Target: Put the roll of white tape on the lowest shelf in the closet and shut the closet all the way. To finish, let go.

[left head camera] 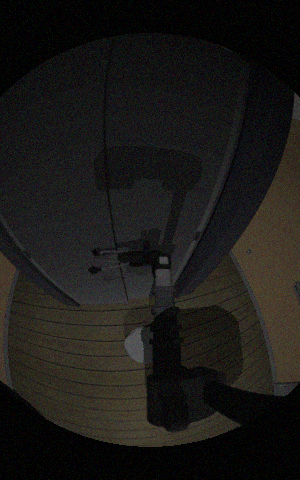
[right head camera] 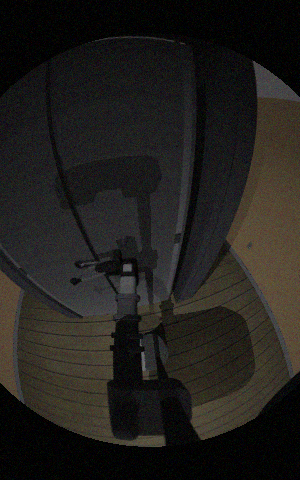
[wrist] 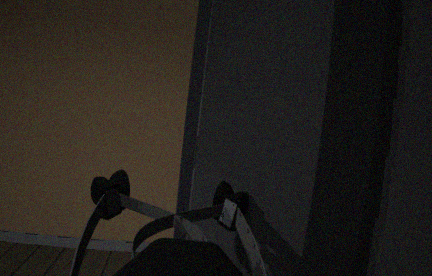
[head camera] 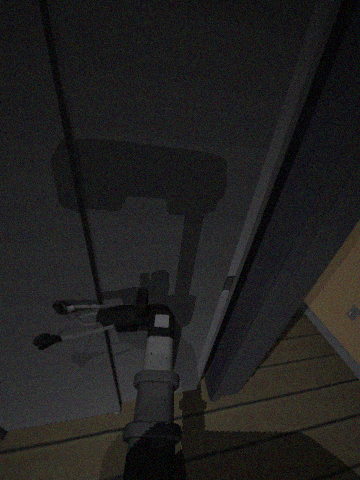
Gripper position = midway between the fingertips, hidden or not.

Observation:
I see my gripper point(head camera: 43, 323) and a closet frame point(head camera: 302, 228).
My gripper also shows in the wrist view point(wrist: 171, 191). The closet frame shows as well in the left head camera view point(left head camera: 261, 142) and in the right head camera view point(right head camera: 226, 100).

